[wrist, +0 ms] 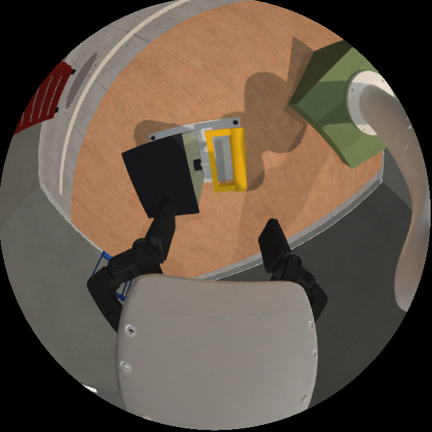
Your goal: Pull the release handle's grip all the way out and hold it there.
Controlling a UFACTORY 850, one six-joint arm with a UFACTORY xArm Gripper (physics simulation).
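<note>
The release handle's yellow grip (240, 160) is a rectangular frame at the upper middle of the wrist view. It stands at the right side of a housing with a black top (161, 175), joined by a short dark stem (198, 164). The housing sits on a light grey base plate (215, 124) with dark bolts. My gripper (221, 222) is open and empty. Its fingers are nearer the camera, below the grip in the view, and the left fingertip overlaps the lower edge of the black top. How far out the grip stands is hard to tell.
A green angular block (325, 115) with the arm's white round base (357, 102) is at the upper right. The wooden table top (175, 80) has a grey border (52, 165). A red slatted object (44, 102) is at the left, and a blue frame (106, 255) shows behind the left finger.
</note>
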